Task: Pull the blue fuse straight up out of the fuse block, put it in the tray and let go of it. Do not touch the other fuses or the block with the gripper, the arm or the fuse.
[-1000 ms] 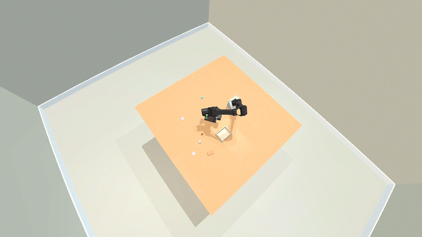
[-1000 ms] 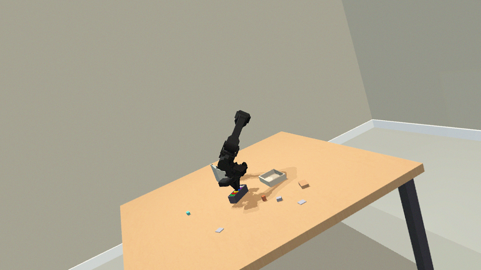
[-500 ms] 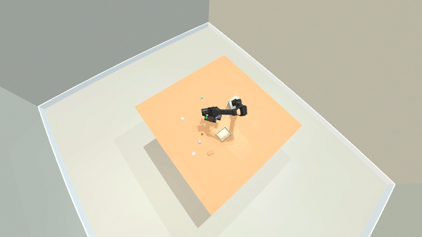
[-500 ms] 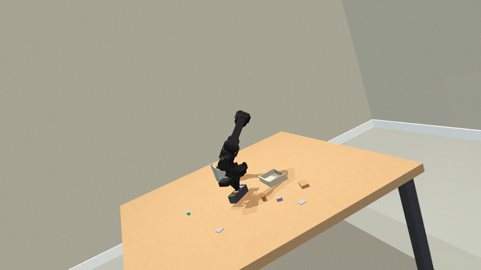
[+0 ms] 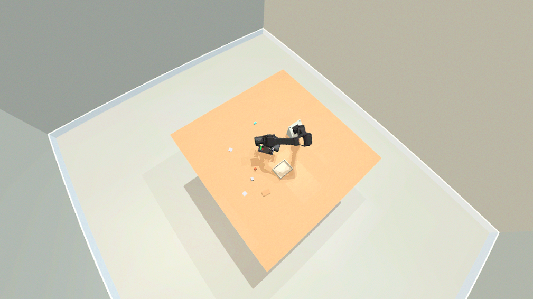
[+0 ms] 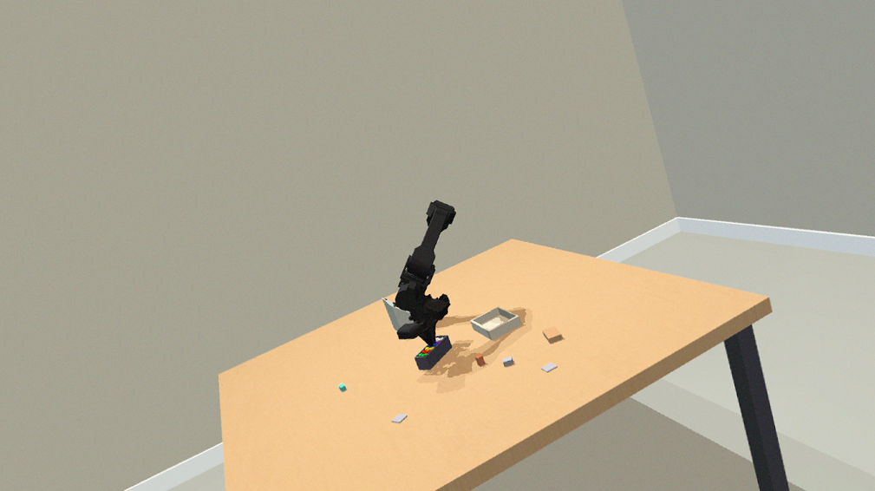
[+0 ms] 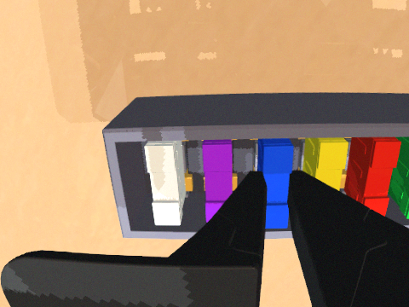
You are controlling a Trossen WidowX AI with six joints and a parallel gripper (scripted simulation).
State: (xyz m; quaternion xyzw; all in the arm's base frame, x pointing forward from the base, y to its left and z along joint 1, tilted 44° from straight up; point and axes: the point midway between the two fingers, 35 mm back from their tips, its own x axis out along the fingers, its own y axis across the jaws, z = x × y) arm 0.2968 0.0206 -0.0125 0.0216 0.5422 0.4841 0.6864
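The tray lies 200 mm to the left of my gripper tip, 30 mm below it and 10 mm behind it. Round my gripper tip: blue fuse 10 mm below.
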